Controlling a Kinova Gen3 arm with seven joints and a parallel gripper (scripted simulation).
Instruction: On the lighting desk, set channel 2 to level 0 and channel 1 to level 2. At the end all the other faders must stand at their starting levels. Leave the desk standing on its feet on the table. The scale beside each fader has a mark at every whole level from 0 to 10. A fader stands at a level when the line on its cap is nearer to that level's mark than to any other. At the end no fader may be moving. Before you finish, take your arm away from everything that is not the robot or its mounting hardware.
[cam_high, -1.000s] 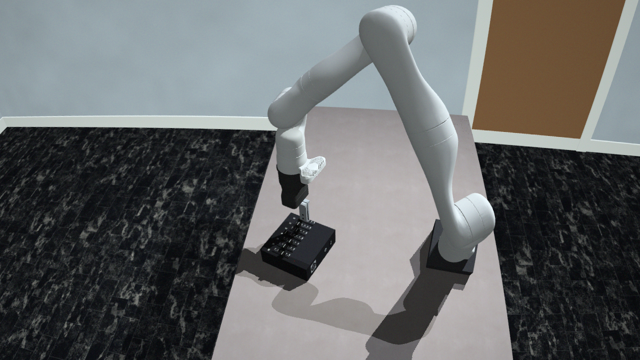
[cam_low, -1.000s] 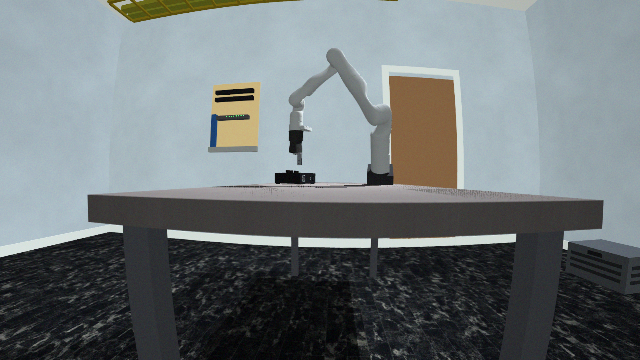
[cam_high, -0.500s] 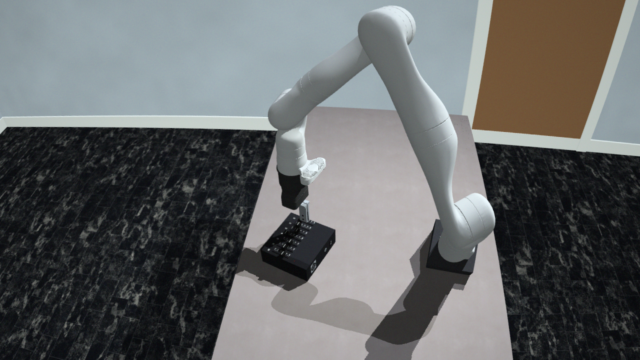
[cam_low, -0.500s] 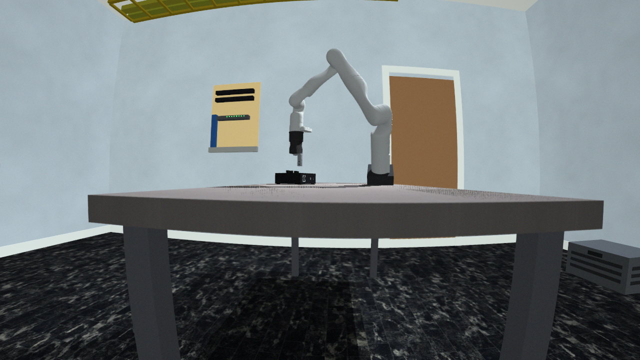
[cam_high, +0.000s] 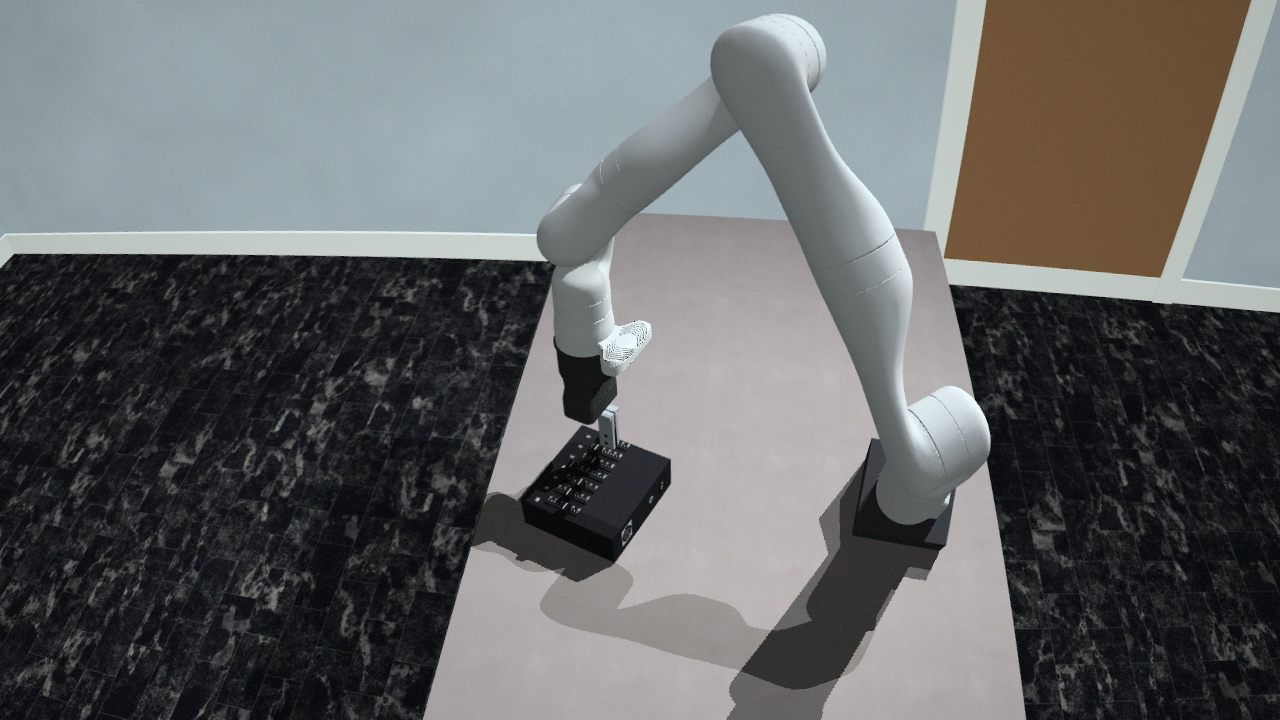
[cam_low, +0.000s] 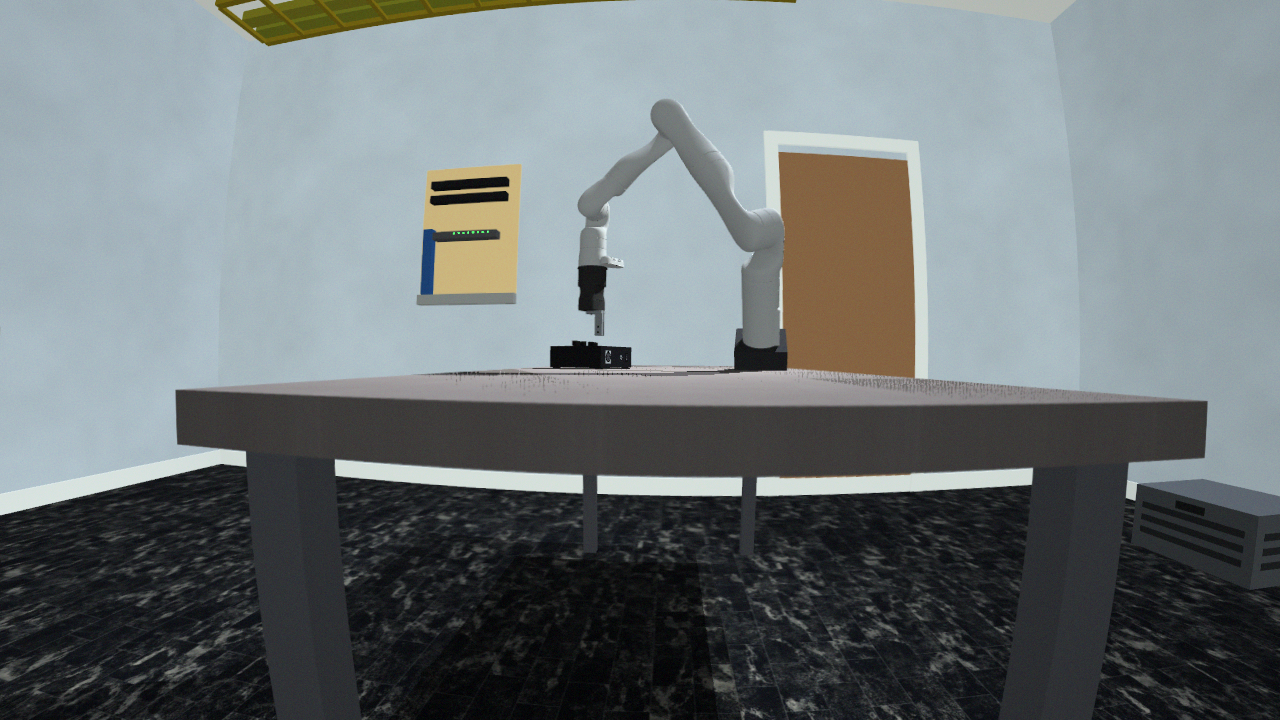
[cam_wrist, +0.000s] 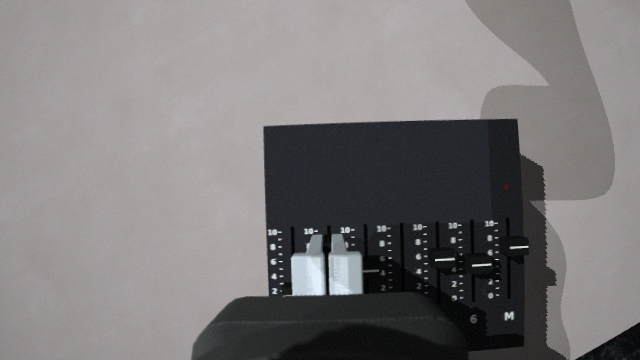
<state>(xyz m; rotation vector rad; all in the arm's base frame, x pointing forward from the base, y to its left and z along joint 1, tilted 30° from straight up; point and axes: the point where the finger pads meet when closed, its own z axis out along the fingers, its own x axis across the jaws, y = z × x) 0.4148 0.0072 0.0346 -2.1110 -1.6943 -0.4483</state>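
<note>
The channel 2 cap is 2 cm ahead of my hand and 4 cm below it. From my hand the other things lie so: channel 3 cap (2 cm ahead, 2 cm to the left, 4 cm below); then channel 4 cap (4 cm ahead, 4 cm to the left, 4 cm below); then channel 1 cap (2 cm ahead, 3 cm to the right, 4 cm below).
</note>
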